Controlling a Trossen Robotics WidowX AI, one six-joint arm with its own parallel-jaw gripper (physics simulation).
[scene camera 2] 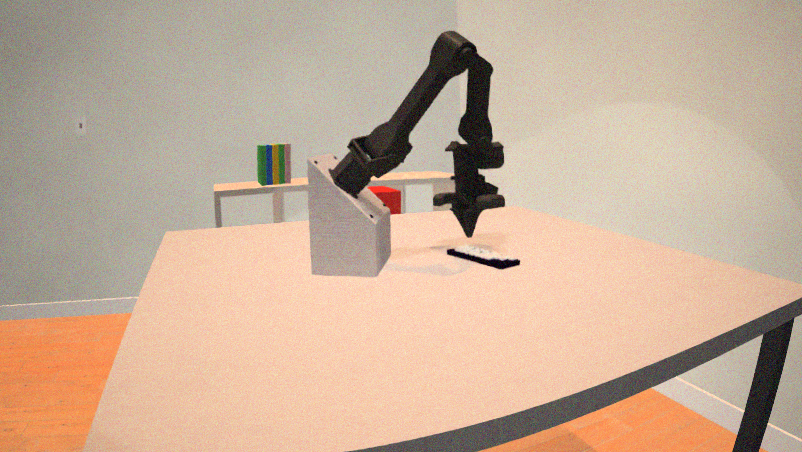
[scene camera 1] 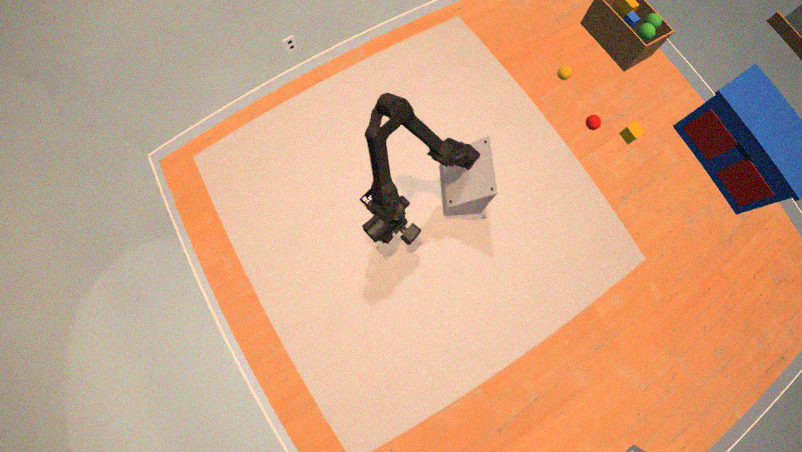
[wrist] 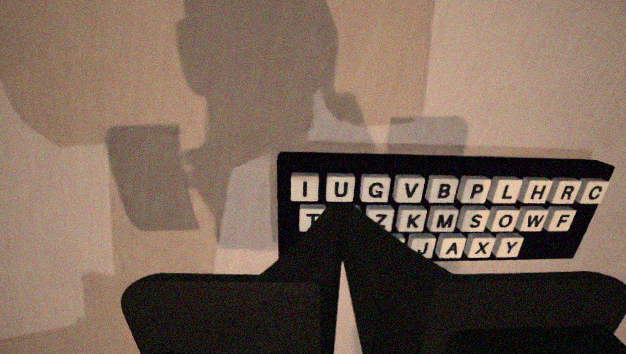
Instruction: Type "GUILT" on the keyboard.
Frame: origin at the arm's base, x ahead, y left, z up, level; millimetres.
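Where they show: gripper, fingertip midpoint: [scene camera 2: 469, 237] [wrist: 340, 213]; arm's base, origin of the base link: [scene camera 2: 342, 184] [scene camera 1: 468, 157].
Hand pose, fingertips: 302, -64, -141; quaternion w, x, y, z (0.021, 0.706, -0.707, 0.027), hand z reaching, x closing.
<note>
Each offset is from my fingertips to the top centre of the thing, as dx, dy, dz. Level surfaces: height alone.
The black keyboard @(-20, -62, -22) [scene camera 2: 482, 259] [wrist: 550, 250] with white lettered keys lies on the table. In the wrist view its top row reads I, U, G, V, B, P, L, H, R, C. The U key @(+1, -3, -22) [wrist: 340, 189] is just beyond the fingertips; the G key @(+0, -20, -22) [wrist: 375, 190] is to its right, the I key @(+2, +14, -22) [wrist: 304, 188] to its left, the L key @(-4, -89, -22) [wrist: 506, 190] further right. The T key @(-16, +11, -22) [wrist: 311, 217] is partly covered by a finger. My gripper [scene camera 2: 470, 234] [wrist: 340, 213] is shut and empty, its tips a little above the keyboard. The arm hides the keyboard in scene camera 1.
The grey slanted base [scene camera 1: 468, 182] [scene camera 2: 342, 235] carries the arm and stands on the table @(dz -39) [scene camera 1: 449, 336] [scene camera 2: 336, 348] beside the keyboard. Beyond the table are a wooden bin [scene camera 1: 620, 42], a red ball [scene camera 1: 593, 121], a yellow block [scene camera 1: 632, 131] and a row of books [scene camera 2: 274, 164].
</note>
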